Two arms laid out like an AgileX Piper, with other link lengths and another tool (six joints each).
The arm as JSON. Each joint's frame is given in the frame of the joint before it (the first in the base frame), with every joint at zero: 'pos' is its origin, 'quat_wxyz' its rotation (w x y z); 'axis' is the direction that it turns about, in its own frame. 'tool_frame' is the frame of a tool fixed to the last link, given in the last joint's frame.
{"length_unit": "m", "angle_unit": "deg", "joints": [
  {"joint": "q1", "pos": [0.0, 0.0, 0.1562], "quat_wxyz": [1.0, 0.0, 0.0, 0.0], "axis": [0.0, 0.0, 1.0]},
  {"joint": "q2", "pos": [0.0, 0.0, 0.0], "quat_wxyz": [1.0, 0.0, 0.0, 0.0], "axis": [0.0, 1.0, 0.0]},
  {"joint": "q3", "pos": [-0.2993, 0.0, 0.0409], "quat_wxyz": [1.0, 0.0, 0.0, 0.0], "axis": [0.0, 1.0, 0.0]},
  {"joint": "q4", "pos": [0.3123, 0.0, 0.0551], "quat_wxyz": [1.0, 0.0, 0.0, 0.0], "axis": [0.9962, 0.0, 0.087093]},
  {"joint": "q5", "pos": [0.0, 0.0, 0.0], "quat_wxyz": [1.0, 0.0, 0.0, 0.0], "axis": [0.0, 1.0, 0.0]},
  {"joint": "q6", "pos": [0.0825, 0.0, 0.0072], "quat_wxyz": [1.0, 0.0, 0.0, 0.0], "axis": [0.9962, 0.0, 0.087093]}
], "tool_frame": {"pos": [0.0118, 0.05, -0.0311], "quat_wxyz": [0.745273, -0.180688, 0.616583, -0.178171]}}
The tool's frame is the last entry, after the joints.
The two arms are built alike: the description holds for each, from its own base.
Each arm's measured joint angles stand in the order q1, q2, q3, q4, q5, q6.
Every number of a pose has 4 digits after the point.
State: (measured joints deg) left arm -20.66 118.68 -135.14 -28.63 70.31 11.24; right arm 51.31 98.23 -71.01 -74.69 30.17 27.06
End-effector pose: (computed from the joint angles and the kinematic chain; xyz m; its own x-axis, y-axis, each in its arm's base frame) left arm 0.4813 -0.1777 0.4431 -0.8380 -0.1867 -0.5128 0.2083 0.7590 -0.6169; right arm 0.2954 0.3149 0.2585 0.4075 -0.9127 -0.0303 -0.4213 -0.1584 -0.8930
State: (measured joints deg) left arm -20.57 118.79 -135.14 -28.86 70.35 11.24; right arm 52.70 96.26 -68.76 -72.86 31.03 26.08
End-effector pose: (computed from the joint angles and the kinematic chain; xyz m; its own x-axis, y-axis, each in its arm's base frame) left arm 0.4819 -0.1775 0.4420 -0.8399 -0.1878 -0.5092 0.2062 0.7574 -0.6195; right arm 0.2797 0.3120 0.2586 0.4129 -0.9102 -0.0322 -0.4377 -0.1673 -0.8834
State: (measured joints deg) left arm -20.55 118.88 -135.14 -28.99 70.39 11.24; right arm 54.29 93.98 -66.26 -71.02 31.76 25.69
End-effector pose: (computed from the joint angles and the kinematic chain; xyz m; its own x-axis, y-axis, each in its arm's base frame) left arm 0.4822 -0.1777 0.4412 -0.8414 -0.1877 -0.5067 0.2051 0.7566 -0.6209; right arm 0.2620 0.3090 0.2590 0.4188 -0.9070 -0.0444 -0.4564 -0.1680 -0.8738
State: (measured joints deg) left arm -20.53 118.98 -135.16 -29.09 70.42 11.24; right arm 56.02 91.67 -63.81 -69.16 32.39 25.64
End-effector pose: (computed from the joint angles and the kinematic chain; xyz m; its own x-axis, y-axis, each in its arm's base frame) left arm 0.4826 -0.1779 0.4404 -0.8427 -0.1877 -0.5047 0.2041 0.7560 -0.6220; right arm 0.2436 0.3065 0.2594 0.4252 -0.9029 -0.0629 -0.4763 -0.1642 -0.8638
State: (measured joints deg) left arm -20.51 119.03 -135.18 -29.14 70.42 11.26; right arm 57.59 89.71 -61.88 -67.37 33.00 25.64
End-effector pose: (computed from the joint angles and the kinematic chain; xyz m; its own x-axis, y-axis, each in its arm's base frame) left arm 0.4829 -0.1779 0.4401 -0.8430 -0.1877 -0.5041 0.2039 0.7557 -0.6224; right arm 0.2278 0.3045 0.2602 0.4291 -0.8995 -0.0823 -0.4949 -0.1579 -0.8545
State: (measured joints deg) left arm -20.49 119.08 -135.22 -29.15 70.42 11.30; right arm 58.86 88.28 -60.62 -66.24 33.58 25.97
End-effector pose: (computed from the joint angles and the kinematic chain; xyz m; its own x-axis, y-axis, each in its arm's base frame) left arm 0.4832 -0.1778 0.4399 -0.8429 -0.1875 -0.5043 0.2042 0.7558 -0.6222; right arm 0.2161 0.3036 0.2616 0.4304 -0.8972 -0.0989 -0.5070 -0.1497 -0.8488
